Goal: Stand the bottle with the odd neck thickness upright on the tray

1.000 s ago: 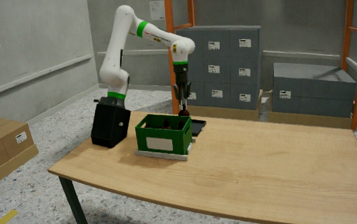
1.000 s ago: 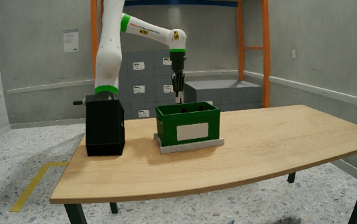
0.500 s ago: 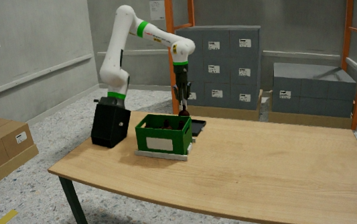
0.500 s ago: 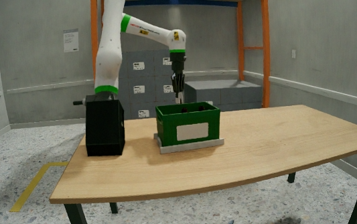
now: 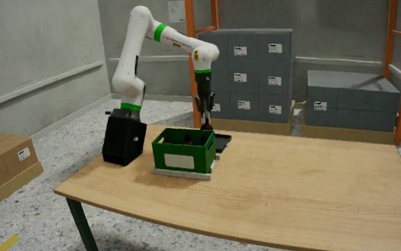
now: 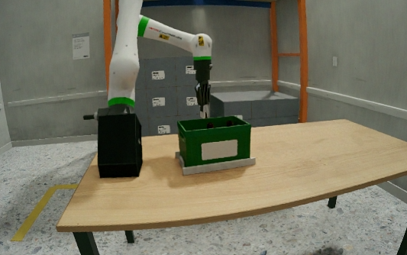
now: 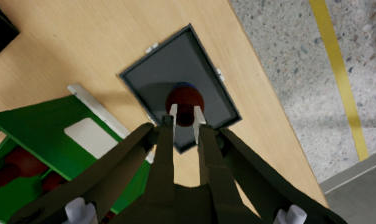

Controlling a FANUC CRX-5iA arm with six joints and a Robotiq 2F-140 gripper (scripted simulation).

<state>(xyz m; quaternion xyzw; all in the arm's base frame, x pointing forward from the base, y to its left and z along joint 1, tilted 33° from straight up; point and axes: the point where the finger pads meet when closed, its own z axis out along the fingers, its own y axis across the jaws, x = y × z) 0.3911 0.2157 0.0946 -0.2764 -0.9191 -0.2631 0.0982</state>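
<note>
The brown bottle lies 90 mm below my hand. Round my hand: green crate (280 mm to the right, 90 mm below, 20 mm ahead); then dark tray (160 mm below).
</note>
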